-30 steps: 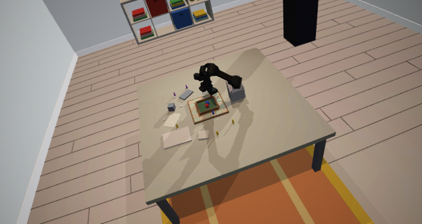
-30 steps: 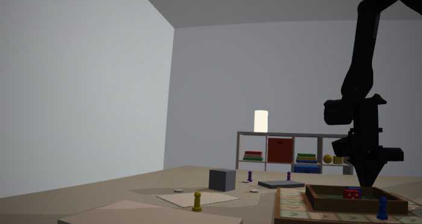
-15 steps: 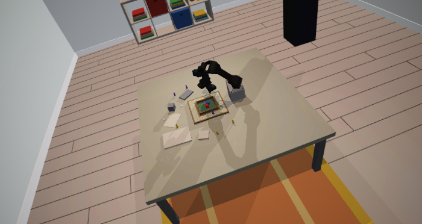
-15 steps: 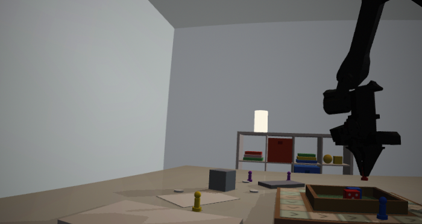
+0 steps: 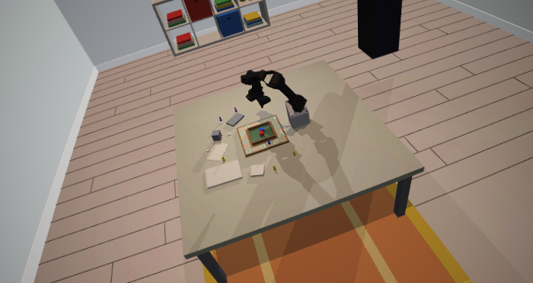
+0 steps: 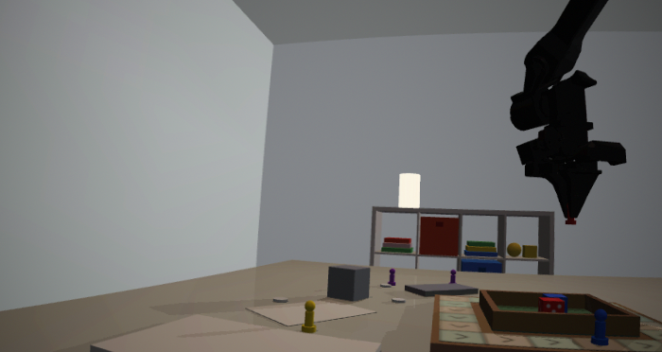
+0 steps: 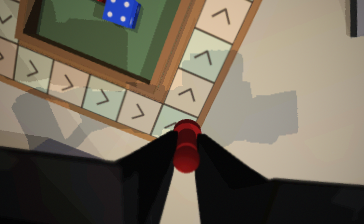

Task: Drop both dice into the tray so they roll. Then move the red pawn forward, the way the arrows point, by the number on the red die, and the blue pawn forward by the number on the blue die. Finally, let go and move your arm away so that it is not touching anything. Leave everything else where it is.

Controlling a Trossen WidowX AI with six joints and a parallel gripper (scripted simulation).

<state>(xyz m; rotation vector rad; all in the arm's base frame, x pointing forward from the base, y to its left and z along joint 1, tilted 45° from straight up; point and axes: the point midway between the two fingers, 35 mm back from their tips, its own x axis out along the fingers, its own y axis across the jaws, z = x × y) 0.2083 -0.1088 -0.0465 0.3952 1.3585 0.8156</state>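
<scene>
The die lies 6 cm ahead of my gripper tip, 12 cm to the left of it and 12 cm below it. From my gripper tip the other things lie so: blue pawn 4 cm ahead, 22 cm to the left, 11 cm below; then red pawn 1 cm above; then grey slab 19 cm ahead, 14 cm to the right, 14 cm below.
</scene>
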